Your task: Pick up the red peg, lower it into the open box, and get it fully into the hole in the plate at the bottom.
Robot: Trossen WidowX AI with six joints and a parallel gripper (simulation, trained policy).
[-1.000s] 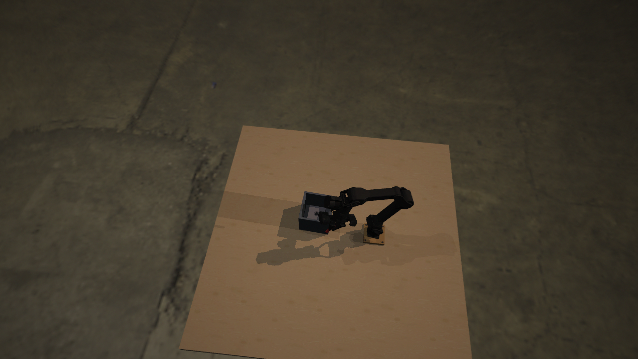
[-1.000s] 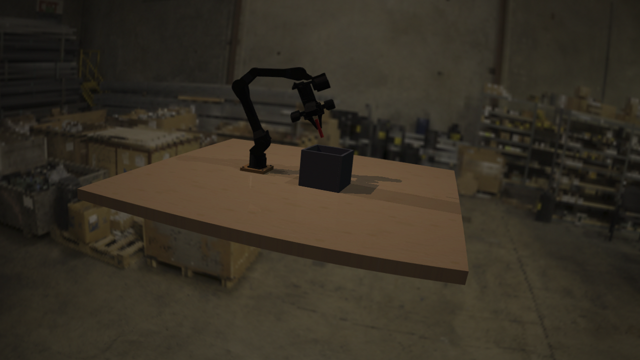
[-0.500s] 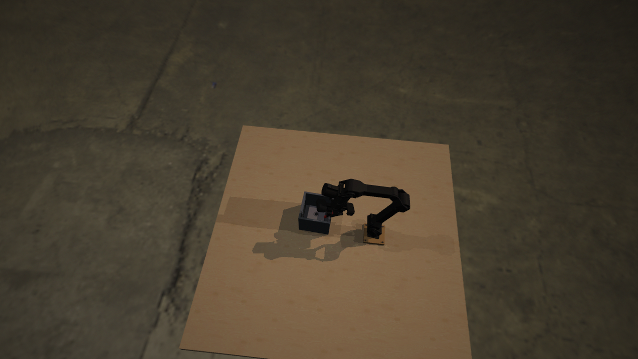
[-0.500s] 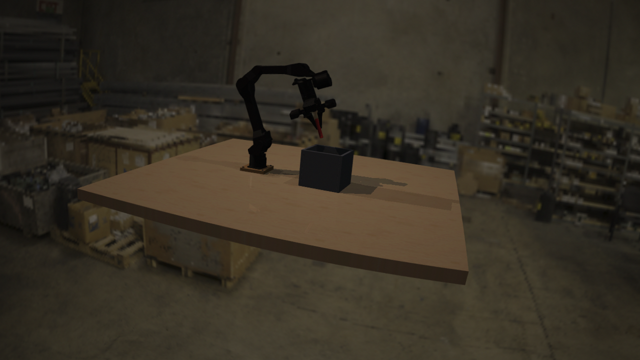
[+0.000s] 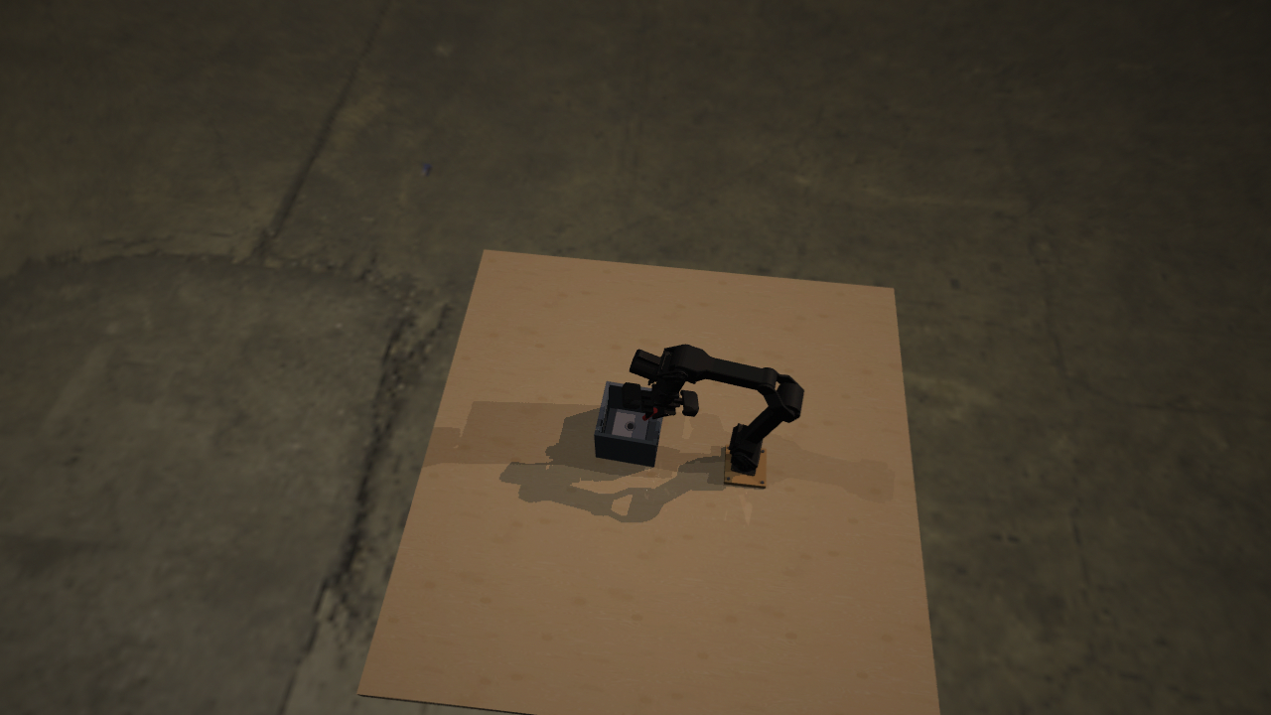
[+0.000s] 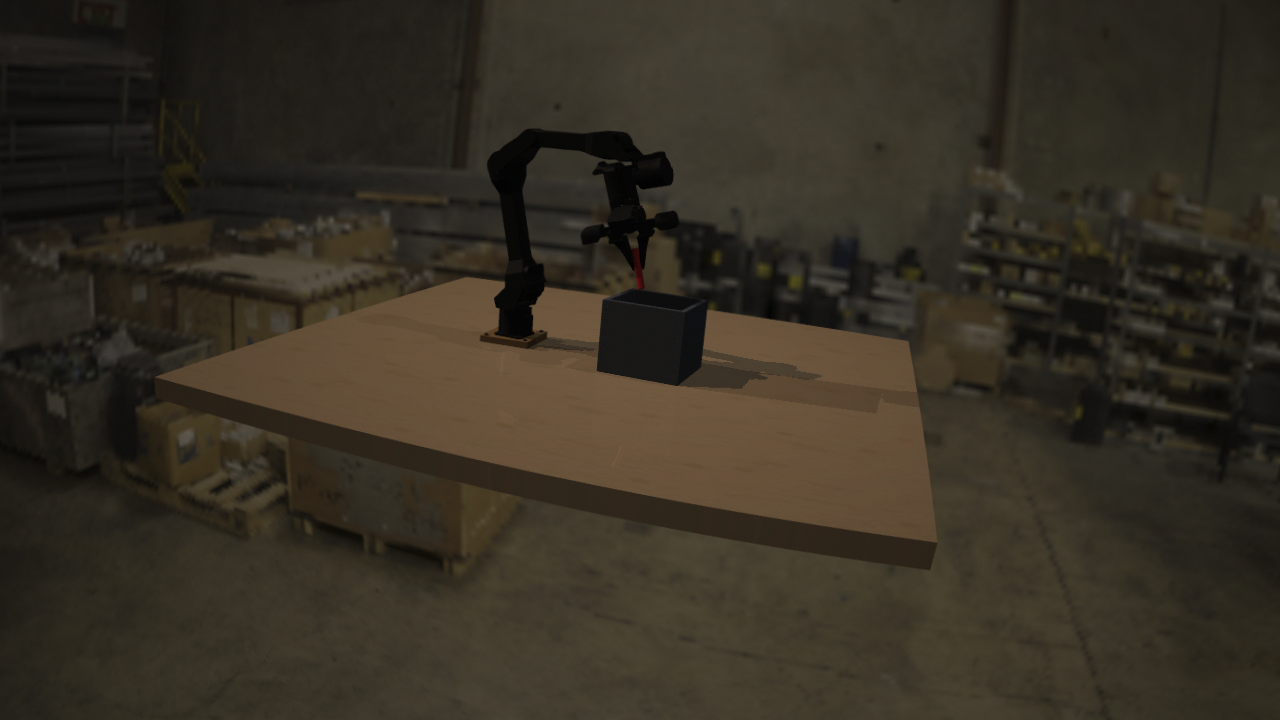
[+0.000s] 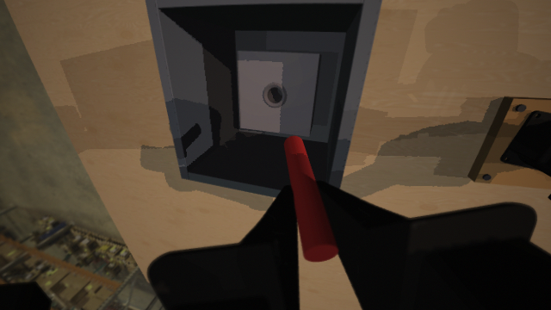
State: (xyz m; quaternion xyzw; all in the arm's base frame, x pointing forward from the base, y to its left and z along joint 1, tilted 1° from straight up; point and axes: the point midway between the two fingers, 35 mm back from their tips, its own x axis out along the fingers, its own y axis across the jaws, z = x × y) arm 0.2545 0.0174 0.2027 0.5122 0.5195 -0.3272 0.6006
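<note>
My gripper tip is 5 cm short of the light grey plate, 3 cm to the left of it and 14 cm above it. The rest, counted from my gripper tip: red peg: 1 cm to the right.
</note>
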